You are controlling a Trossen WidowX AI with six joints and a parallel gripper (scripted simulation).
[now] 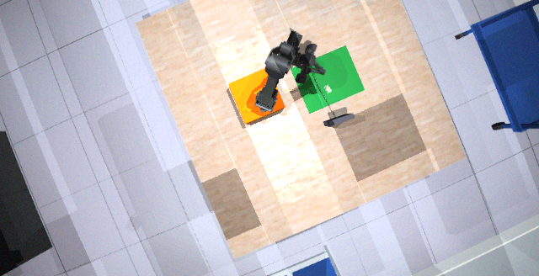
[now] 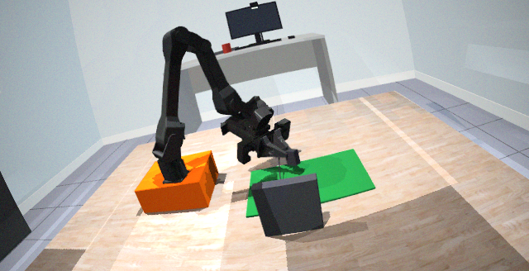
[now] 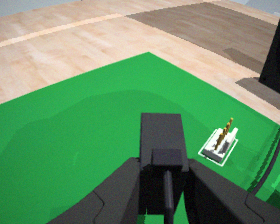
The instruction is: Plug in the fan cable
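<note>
Right now my gripper tip is 8 cm above the green board, 4 cm to the left of it and 4 cm short of it. Also, from my gripper tip: black plug 1 cm below, 1 cm ahead; then dark square fan 24 cm to the right, 2 cm ahead, 1 cm below.
</note>
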